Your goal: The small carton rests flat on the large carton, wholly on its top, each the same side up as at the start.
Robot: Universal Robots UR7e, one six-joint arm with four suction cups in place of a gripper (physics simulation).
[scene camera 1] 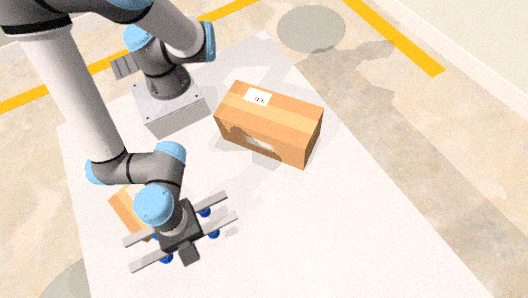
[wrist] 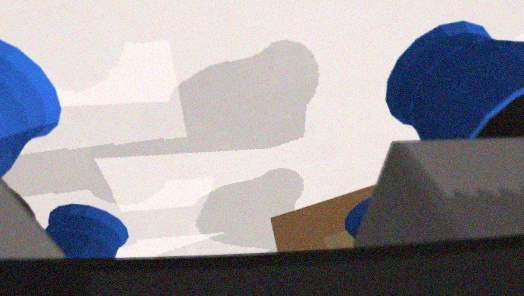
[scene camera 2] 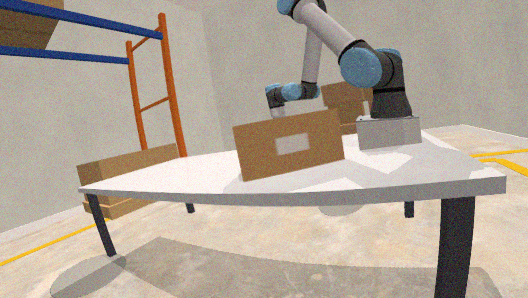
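Seen in the pictures: hand, tool point: (wrist: 231, 169); arm's base, link origin: (scene camera 1: 170, 84) (scene camera 2: 391, 116).
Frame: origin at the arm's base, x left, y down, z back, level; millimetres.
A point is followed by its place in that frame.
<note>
The large carton (scene camera 1: 280, 120) {z -355, x 271, y -57 mm} (scene camera 2: 320, 147) {z -200, x 257, y 45 mm} stands on the table near the arm's base, with its taped, labelled top up. The small carton (scene camera 1: 122, 211) {z -380, x -254, y 19 mm} (wrist: 305, 227) {z -443, x -156, y 79 mm} rests on the table at the left in the first scene view, partly covered by the wrist. Part of its brown side shows low in the wrist view. My gripper (scene camera 1: 185, 235) {z -509, x -110, y 62 mm} (wrist: 230, 155) {z -509, x -110, y 62 mm} is open, with no carton held on its blue cups. It hangs beside and partly over the small carton's near end. The large carton hides it in the second scene view.
The white table (scene camera 1: 350, 240) {z -718, x 309, y 94 mm} (scene camera 2: 425, 185) {z 55, x 457, y 98 mm} carries the arm's base block (scene camera 1: 175, 112) {z -128, x -15, y 1 mm} (scene camera 2: 390, 132) {z -8, x 81, y 48 mm}. In the second scene view, cartons (scene camera 2: 345, 95) are stacked behind the table, others (scene camera 2: 142, 159) lie beyond its left end, and a shelf rack (scene camera 2: 172, 100) stands at the left.
</note>
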